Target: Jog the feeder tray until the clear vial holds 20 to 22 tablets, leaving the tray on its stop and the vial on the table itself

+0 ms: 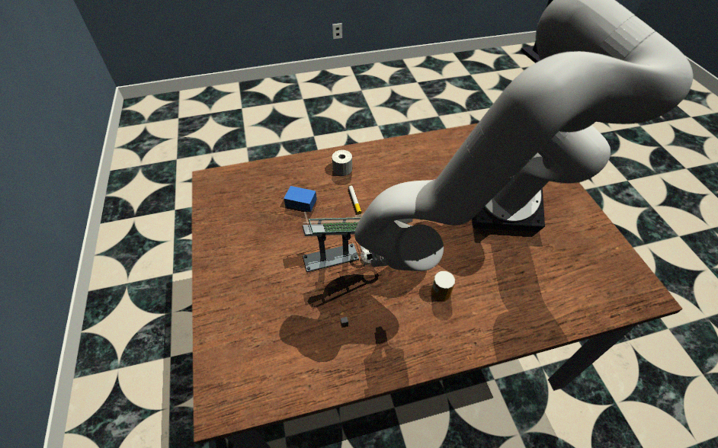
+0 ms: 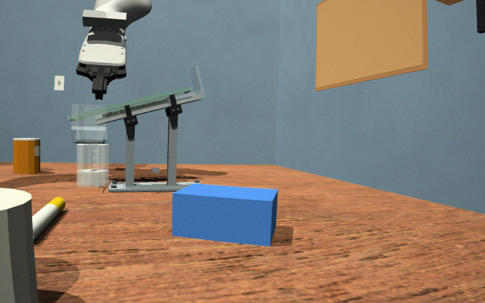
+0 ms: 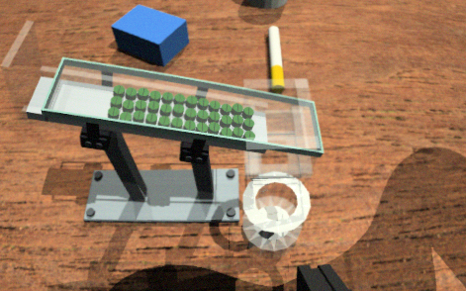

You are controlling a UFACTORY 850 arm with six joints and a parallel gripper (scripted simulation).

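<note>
The clear vial lies 1 cm behind my hand, 11 cm to the right of it and 14 cm below it. Round my hand: small grey cube 13 cm ahead, 6 cm to the left, 18 cm below; then orange jar 15 cm behind, 7 cm to the left, 14 cm below; then feeder tray 9 cm ahead, 15 cm to the right, 3 cm below.
</note>
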